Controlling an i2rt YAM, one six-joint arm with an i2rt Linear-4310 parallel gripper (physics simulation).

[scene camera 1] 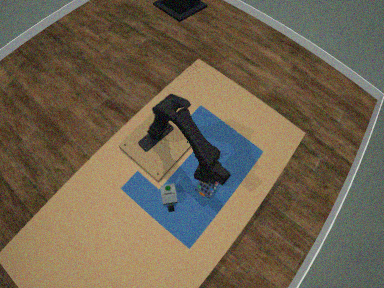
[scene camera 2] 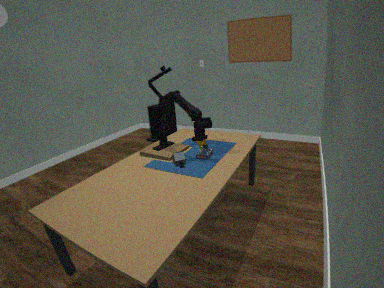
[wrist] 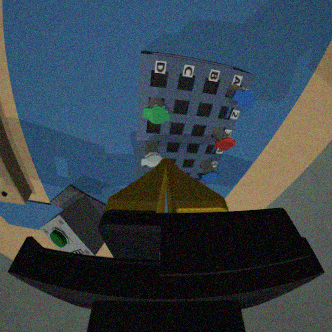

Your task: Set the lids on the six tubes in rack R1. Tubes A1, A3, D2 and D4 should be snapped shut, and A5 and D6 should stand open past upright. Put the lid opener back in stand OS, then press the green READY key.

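Frame: origin at the arm's base, x ahead, y left, z up, level; centimetres.
Seen in the pictures: gripper, between the fingertips: (scene camera 1: 205,182) (scene camera 2: 201,150) (wrist: 165,164); arm's base, origin of its link: (scene camera 1: 156,135) (scene camera 2: 163,146).
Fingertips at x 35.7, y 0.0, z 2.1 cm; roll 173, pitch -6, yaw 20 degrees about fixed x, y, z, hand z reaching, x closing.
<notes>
Offsets run from my fingertips to a thing's top centre. "pt": to the spot under its first point. Level surfaces: height alone.
Rack R1 @[dx +1.4, dy +1.4, dz +0.4 cm] (scene camera 1: 207,189) (scene camera 2: 204,156) (wrist: 190,94) stands on the blue mat. In the wrist view, coloured lids sit offset beside their tube tops: blue at A1 @[dx +3.0, dy +7.2, dz +0.0 cm] (wrist: 244,97), red at A3 @[dx +3.9, dy +3.4, dz +0.0 cm] (wrist: 225,144), blue at A5 @[dx +4.7, dy -0.4, dz +0.0 cm] (wrist: 209,176), green at D2 @[dx -2.2, dy +4.0, dz +0.0 cm] (wrist: 156,114), white at D4 @[dx -1.3, dy +0.2, dz +0.4 cm] (wrist: 151,160). Their exact angles cannot be told. D6 is hidden behind the fingers. My gripper (scene camera 2: 203,148) (wrist: 165,164) is shut and empty, its yellow tips above the rack's far-numbered end. The green READY key (scene camera 1: 168,188) (wrist: 58,238) is on a grey box. The lid opener and stand OS cannot be made out.
The grey key box @[pt dx -6.4, dy -17.8, dz +2.5 cm] (scene camera 1: 169,197) (scene camera 2: 179,158) (wrist: 82,215) stands beside the rack, with a small black part @[pt dx -2.5, dy -20.3, dz -2.2 cm] (scene camera 1: 171,208) at its end. The arm's wooden base board (scene camera 1: 158,172) (scene camera 2: 155,154) lies near the blue mat @[dz -4.8 cm] (scene camera 1: 190,235) (scene camera 2: 192,171). The table edge (scene camera 1: 240,226) runs beyond the mat.
</notes>
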